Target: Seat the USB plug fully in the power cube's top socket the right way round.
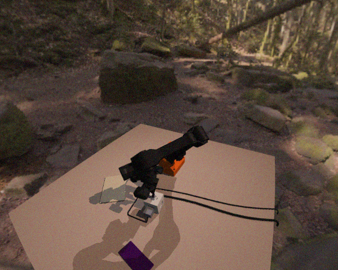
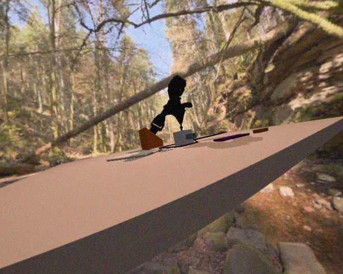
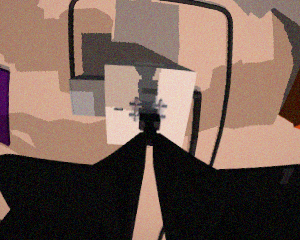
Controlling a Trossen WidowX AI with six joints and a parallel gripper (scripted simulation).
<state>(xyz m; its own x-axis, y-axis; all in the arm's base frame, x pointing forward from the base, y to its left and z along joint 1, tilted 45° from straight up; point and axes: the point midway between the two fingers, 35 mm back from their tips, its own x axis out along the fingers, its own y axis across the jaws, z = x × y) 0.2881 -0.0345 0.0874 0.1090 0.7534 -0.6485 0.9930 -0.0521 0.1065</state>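
The dark USB plug lies 2 cm below my gripper tip. Round my gripper tip: small brown block: 34 cm ahead, 18 cm to the left, 11 cm below; purple card: 27 cm ahead, 4 cm to the left, 11 cm below; pale sheet: 1 cm behind, 30 cm to the right, 11 cm below.
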